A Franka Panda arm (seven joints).
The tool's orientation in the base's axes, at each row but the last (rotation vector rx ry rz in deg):
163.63 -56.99 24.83
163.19 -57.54 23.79
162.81 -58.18 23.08
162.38 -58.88 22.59
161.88 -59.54 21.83
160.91 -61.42 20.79
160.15 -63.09 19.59
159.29 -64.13 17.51
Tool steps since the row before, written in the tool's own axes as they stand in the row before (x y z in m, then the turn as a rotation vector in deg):
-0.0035 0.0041 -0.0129 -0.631 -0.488 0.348
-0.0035 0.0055 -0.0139 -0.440 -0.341 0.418
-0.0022 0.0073 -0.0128 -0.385 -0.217 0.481
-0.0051 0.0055 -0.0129 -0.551 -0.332 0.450
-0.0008 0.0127 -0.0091 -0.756 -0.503 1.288
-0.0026 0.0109 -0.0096 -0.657 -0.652 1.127
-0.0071 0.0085 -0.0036 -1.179 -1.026 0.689
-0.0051 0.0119 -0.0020 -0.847 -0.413 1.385
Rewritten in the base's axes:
-0.0082 0.0011 0.0113 -0.087 0.698 -0.512
-0.0092 0.0003 0.0123 -0.021 0.457 -0.525
-0.0090 -0.0020 0.0117 -0.046 0.316 -0.570
-0.0100 0.0013 0.0110 -0.101 0.512 -0.587
-0.0106 -0.0075 0.0087 0.024 0.614 -1.451
-0.0109 -0.0046 0.0088 0.166 0.692 -1.273
-0.0115 -0.0008 0.0019 -0.021 1.392 -0.990
-0.0122 -0.0047 0.0013 -0.117 0.595 -1.562

